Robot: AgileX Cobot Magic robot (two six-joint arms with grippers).
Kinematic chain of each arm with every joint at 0, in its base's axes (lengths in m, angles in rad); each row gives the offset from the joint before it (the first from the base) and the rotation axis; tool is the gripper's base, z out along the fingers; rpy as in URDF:
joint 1: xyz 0 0 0.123 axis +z
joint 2: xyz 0 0 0 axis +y
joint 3: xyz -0.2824 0 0.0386 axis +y
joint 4: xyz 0.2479 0 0.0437 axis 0.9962 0 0.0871
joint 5: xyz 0 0 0 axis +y
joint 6: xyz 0.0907 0 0.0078 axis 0.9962 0 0.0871
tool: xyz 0 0 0 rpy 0 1.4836 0
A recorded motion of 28 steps. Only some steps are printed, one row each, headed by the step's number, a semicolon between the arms.
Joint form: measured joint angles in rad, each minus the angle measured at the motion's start. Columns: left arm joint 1, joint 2, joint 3, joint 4, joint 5, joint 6; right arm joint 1, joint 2, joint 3, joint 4, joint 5, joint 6.
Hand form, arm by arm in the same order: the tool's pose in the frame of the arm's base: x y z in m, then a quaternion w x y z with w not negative. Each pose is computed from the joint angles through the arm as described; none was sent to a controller.
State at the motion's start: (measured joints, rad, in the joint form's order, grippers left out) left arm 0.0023 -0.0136 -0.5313 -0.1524 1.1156 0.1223; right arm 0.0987 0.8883 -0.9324 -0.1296 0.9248 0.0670
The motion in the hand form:
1: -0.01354 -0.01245 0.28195 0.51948 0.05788 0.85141 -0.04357; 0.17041 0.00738 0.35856 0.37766 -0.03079 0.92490 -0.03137
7: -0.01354 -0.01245 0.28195 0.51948 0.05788 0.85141 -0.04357; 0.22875 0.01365 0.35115 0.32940 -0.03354 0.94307 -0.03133
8: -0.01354 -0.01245 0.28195 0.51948 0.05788 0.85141 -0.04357; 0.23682 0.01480 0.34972 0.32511 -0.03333 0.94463 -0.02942
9: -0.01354 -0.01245 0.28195 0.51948 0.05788 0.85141 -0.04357; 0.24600 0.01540 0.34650 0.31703 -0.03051 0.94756 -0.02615
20: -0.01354 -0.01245 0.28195 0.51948 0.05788 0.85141 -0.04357; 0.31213 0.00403 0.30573 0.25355 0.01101 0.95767 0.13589
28: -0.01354 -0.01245 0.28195 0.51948 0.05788 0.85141 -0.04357; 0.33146 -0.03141 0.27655 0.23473 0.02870 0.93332 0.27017
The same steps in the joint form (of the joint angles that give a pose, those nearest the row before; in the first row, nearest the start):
1: 0.0000 0.0000 0.0000 0.0000 0.0000 0.0000; 0.0000 0.0368 -0.0253 -0.0007 -0.0019 0.0018
7: 0.0000 0.0000 0.0000 0.0000 0.0000 0.0000; 0.0000 0.2712 -0.1523 0.0057 -0.0063 0.0019
8: 0.0000 0.0000 0.0000 0.0000 0.0000 0.0000; 0.0000 0.3019 -0.1704 0.0101 -0.0101 0.0019
9: 0.0000 0.0000 0.0000 0.0000 0.0000 0.0000; -0.0040 0.3381 -0.1885 0.0194 -0.0118 0.0019
20: 0.0000 0.0000 0.0000 0.0000 0.0000 0.0000; -0.1703 0.6100 -0.2891 0.5060 -0.0202 -0.2779
28: 0.0000 0.0000 0.0000 0.0000 0.0000 0.0000; -0.3553 0.7416 -0.2891 0.9011 0.0839 -0.6083

